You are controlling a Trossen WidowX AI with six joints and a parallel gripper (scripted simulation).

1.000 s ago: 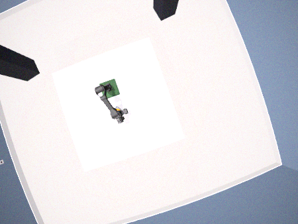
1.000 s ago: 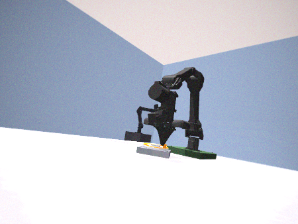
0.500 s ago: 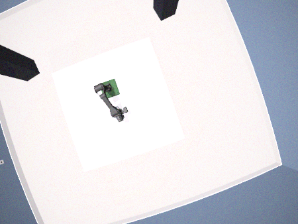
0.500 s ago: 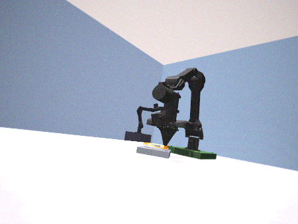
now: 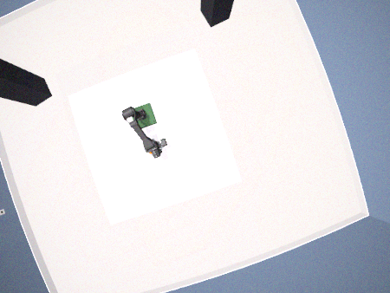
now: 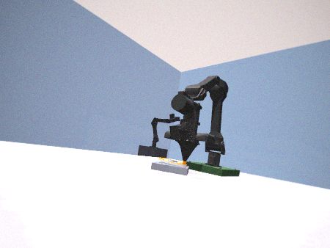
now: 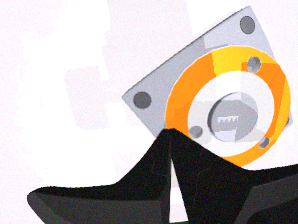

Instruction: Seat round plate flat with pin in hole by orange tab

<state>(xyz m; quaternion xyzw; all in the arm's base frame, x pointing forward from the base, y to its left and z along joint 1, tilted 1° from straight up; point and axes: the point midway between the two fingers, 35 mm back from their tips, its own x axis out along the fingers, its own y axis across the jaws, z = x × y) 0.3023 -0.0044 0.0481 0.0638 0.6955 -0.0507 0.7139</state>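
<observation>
The round plate lies 30 mm to the right of my gripper tip, 10 mm below it and 10 mm behind it. From my gripper tip the other things lie so: grey base: 50 mm to the right, 20 mm below.
</observation>
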